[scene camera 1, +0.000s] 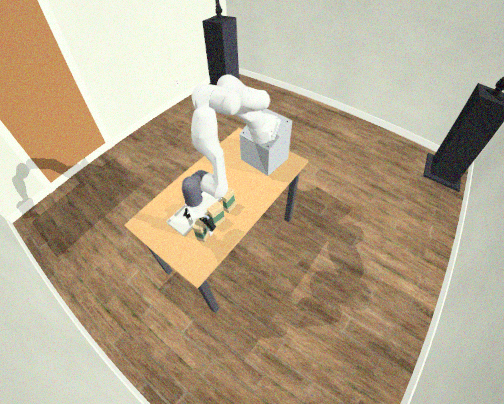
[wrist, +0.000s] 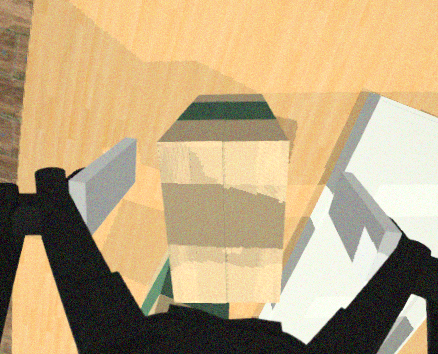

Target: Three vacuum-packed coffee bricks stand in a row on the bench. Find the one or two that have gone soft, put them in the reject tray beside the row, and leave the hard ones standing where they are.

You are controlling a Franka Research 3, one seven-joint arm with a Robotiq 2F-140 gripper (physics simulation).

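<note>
Three cream bricks with green bands stand in a row on the bench. The near end brick stands upright between the spread fingers of my gripper, with a gap on each side in the wrist view. The gripper is open and holds nothing. The middle brick is mostly hidden behind the gripper body in the wrist view. The far brick stands beyond it. The white reject tray lies beside the row, with one finger over it. Which bricks are soft cannot be told.
The wooden bench has its edge at the left of the wrist view. A grey box-shaped pedestal stands at the bench's far end under the arm's base. Dark tall stands are on the floor beyond the bench.
</note>
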